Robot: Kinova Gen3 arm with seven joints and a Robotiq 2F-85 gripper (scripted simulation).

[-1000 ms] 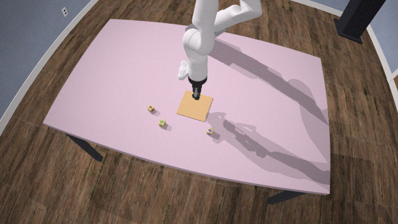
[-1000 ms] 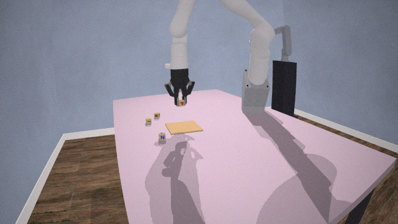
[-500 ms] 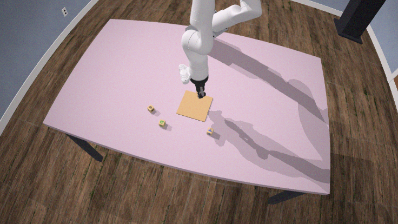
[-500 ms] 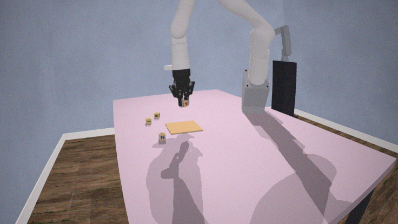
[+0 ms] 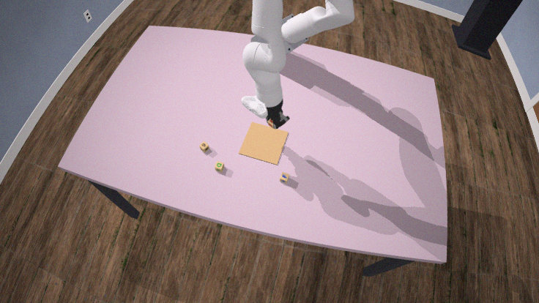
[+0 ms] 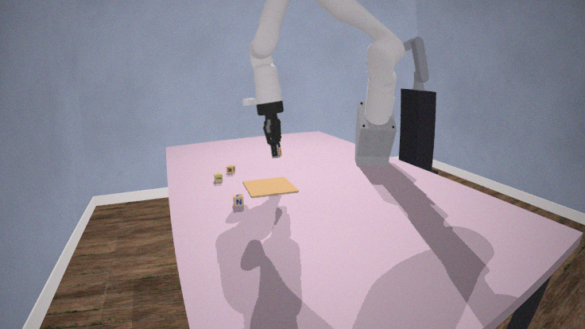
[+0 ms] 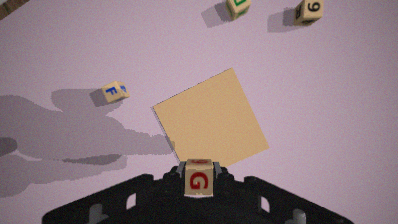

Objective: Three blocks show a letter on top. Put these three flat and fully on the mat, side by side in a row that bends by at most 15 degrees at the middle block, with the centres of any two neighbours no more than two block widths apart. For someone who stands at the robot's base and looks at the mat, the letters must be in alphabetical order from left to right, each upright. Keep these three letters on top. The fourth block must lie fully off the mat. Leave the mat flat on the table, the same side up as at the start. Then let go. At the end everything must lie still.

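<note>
Right now the tan mat is 120 mm below my hand, 20 mm to the right of it and 20 mm ahead of it. Round my hand: blue N block 140 mm ahead, 100 mm below, 80 mm to the left; then green D block 160 mm ahead, 140 mm to the right, 100 mm below.
</note>
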